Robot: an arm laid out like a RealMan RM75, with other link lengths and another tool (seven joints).
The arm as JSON. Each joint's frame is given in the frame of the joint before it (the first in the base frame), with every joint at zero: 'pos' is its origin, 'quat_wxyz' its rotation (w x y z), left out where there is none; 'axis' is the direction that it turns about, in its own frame. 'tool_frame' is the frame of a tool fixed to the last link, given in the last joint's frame.
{
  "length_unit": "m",
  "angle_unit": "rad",
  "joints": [
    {
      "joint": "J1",
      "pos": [
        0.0,
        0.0,
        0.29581
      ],
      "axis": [
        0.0,
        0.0,
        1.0
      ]
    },
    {
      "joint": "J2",
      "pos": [
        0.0,
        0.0,
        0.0
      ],
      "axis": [
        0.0,
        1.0,
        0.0
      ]
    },
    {
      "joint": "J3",
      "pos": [
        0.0,
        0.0,
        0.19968
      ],
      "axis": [
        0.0,
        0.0,
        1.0
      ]
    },
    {
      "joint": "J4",
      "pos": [
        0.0,
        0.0,
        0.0
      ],
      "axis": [
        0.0,
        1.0,
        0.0
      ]
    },
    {
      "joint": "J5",
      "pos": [
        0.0,
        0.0,
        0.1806
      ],
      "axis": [
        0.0,
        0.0,
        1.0
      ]
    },
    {
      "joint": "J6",
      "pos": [
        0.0,
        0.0,
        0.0
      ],
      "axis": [
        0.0,
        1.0,
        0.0
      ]
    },
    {
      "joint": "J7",
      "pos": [
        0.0,
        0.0,
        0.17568
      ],
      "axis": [
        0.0,
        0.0,
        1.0
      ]
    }
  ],
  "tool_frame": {
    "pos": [
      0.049,
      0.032,
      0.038
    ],
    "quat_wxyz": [
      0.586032,
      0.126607,
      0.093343,
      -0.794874
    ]
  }
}
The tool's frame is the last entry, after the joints.
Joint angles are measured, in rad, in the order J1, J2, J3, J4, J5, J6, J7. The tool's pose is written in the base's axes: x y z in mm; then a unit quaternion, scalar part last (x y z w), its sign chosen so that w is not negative. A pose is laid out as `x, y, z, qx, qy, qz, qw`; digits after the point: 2 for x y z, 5 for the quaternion.
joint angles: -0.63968, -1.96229, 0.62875, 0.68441, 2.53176, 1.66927, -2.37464
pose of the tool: -202.10, 319.97, 41.06, 0.04267, -0.98469, -0.03437, 0.16549
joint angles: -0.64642, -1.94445, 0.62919, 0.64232, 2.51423, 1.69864, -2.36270
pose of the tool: -197.42, 313.75, 40.76, 0.04065, -0.98797, -0.01708, 0.14825
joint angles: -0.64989, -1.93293, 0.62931, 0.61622, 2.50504, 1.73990, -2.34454
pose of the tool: -191.94, 305.10, 40.75, 0.03280, -0.99064, 0.00248, 0.13250
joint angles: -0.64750, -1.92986, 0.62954, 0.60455, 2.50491, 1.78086, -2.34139
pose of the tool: -188.51, 295.91, 40.01, 0.03193, -0.99194, 0.02305, 0.12043
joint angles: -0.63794, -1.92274, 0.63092, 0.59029, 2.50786, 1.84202, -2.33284
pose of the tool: -185.82, 281.41, 40.77, 0.03114, -0.99258, 0.05266, 0.10504
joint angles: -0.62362, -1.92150, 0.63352, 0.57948, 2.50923, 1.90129, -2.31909
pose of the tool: -182.66, 265.99, 41.14, 0.02906, -0.99244, 0.08124, 0.08729
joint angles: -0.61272, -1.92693, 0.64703, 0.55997, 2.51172, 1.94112, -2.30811
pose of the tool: -179.88, 251.21, 37.64, 0.02801, -0.99080, 0.11062, 0.07274
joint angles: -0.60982, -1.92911, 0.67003, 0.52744, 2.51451, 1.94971, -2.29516
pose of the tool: -179.59, 240.53, 32.11, 0.02627, -0.98843, 0.13338, 0.06724
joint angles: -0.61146, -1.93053, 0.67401, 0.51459, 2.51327, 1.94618, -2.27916
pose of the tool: -178.43, 238.39, 30.28, 0.02018, -0.98848, 0.13576, 0.06384
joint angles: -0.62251, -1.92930, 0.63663, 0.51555, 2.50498, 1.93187, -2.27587
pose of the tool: -174.17, 249.08, 33.86, 0.01962, -0.99193, 0.11264, 0.05483
